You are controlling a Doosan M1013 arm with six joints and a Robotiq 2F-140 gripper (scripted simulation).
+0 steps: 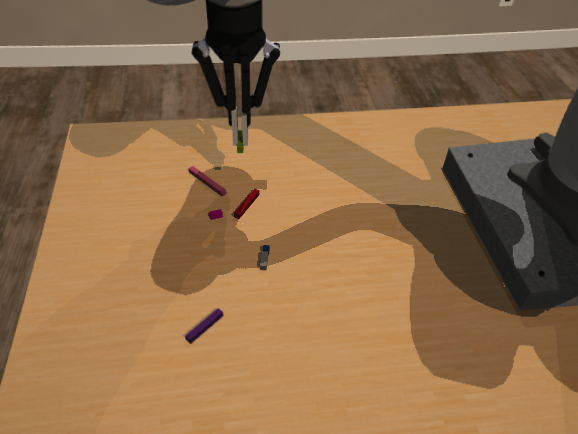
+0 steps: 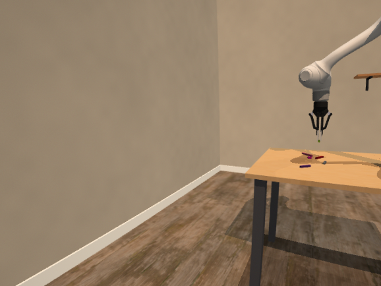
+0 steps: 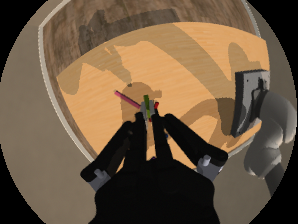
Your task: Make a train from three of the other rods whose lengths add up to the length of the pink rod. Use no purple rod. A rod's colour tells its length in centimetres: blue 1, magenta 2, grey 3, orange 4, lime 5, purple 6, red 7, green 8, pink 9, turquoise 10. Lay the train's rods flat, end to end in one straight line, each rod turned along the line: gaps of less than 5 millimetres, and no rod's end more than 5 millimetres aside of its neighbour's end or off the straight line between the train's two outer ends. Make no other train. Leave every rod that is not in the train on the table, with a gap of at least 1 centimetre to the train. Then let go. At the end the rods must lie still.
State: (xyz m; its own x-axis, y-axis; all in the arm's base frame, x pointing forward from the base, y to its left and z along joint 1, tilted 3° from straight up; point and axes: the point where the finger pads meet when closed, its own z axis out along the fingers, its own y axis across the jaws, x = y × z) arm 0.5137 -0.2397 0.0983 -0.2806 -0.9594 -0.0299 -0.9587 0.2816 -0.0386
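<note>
Now: the grey rod 190 mm to the left of my hand, 120 mm below it and 10 mm ahead of it. The rest, counted from my hand: lime rod: 30 mm below; then red rod: 120 mm below, 60 mm to the left, 10 mm ahead; then pink rod: 120 mm below, 60 mm ahead, 20 mm to the right.
</note>
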